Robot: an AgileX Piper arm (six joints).
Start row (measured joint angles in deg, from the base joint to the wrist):
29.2, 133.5, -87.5, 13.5, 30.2, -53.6
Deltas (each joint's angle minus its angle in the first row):
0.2, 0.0, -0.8, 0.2, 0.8, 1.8
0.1, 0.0, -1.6, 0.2, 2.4, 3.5
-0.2, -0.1, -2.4, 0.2, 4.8, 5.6
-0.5, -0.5, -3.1, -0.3, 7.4, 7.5
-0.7, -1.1, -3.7, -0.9, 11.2, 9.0
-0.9, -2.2, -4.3, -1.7, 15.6, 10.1
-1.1, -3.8, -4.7, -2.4, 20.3, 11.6
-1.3, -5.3, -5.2, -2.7, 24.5, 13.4
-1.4, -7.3, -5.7, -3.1, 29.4, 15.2
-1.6, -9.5, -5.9, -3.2, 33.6, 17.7
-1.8, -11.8, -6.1, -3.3, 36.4, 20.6
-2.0, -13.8, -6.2, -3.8, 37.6, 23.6
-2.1, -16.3, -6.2, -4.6, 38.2, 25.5
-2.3, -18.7, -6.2, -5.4, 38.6, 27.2
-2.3, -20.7, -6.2, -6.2, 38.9, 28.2
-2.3, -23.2, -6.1, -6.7, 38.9, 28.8
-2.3, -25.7, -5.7, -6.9, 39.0, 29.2
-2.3, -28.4, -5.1, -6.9, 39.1, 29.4
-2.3, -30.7, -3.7, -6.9, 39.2, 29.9
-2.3, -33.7, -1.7, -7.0, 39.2, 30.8
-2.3, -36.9, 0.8, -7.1, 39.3, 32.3
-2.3, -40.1, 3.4, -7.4, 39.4, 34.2
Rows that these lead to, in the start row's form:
29.4, 133.5, -88.3, 13.7, 31.0, -51.8
29.3, 133.5, -89.1, 13.7, 32.6, -50.1
29.0, 133.4, -89.9, 13.7, 35.0, -48.0
28.7, 133.0, -90.6, 13.2, 37.6, -46.1
28.5, 132.4, -91.2, 12.6, 41.4, -44.6
28.3, 131.3, -91.8, 11.8, 45.8, -43.5
28.1, 129.7, -92.2, 11.1, 50.5, -42.0
27.9, 128.2, -92.7, 10.8, 54.7, -40.2
27.8, 126.2, -93.2, 10.4, 59.6, -38.4
27.6, 124.0, -93.4, 10.3, 63.8, -35.9
27.4, 121.7, -93.6, 10.2, 66.6, -33.0
27.2, 119.7, -93.7, 9.7, 67.8, -30.0
27.1, 117.2, -93.7, 8.9, 68.4, -28.1
26.9, 114.8, -93.7, 8.1, 68.8, -26.4
26.9, 112.8, -93.7, 7.3, 69.1, -25.4
26.9, 110.3, -93.6, 6.8, 69.1, -24.8
26.9, 107.8, -93.2, 6.6, 69.2, -24.4
26.9, 105.1, -92.6, 6.6, 69.3, -24.2
26.9, 102.8, -91.2, 6.6, 69.4, -23.7
26.9, 99.8, -89.2, 6.5, 69.4, -22.8
26.9, 96.6, -86.7, 6.4, 69.5, -21.3
26.9, 93.4, -84.1, 6.1, 69.6, -19.4

